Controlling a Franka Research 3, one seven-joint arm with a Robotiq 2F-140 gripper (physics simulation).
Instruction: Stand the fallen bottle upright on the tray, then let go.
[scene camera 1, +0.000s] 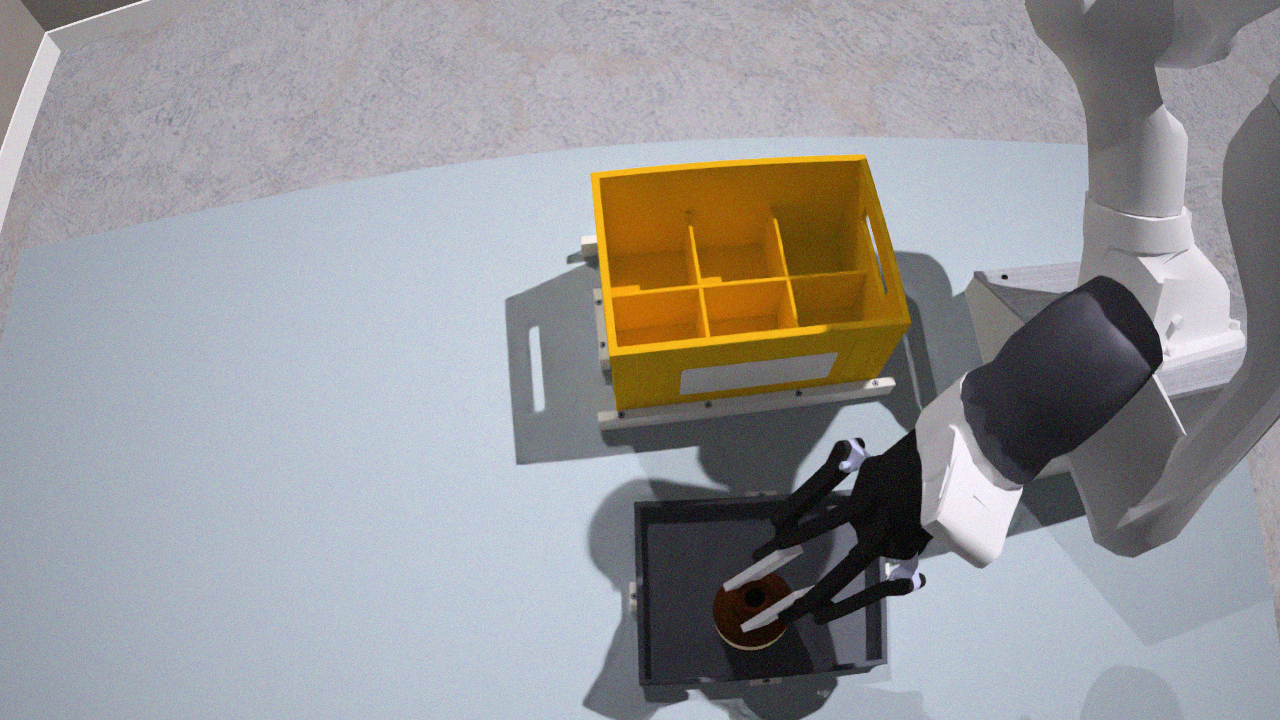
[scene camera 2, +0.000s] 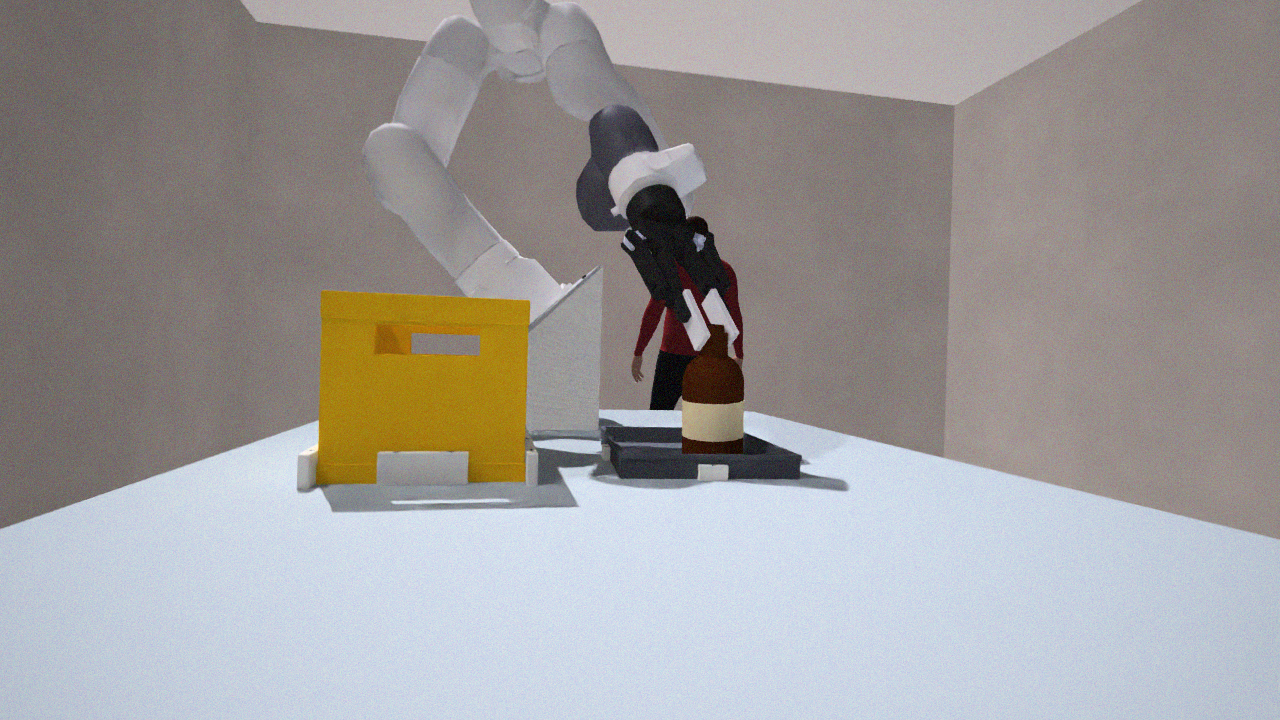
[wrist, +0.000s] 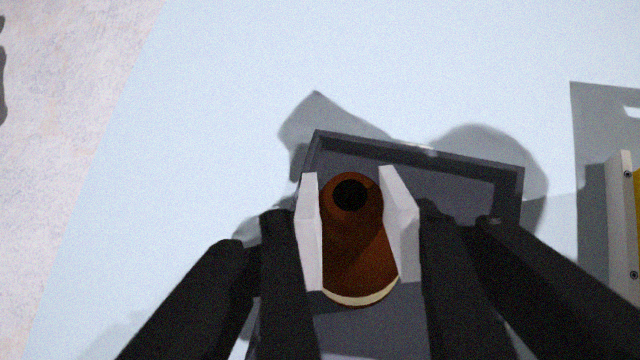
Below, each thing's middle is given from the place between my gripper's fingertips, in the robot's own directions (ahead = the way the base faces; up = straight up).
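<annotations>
There's the brown bottle (scene camera 2: 713, 384), and it's 10 mm behind my hand and 60 mm below it.
</annotations>
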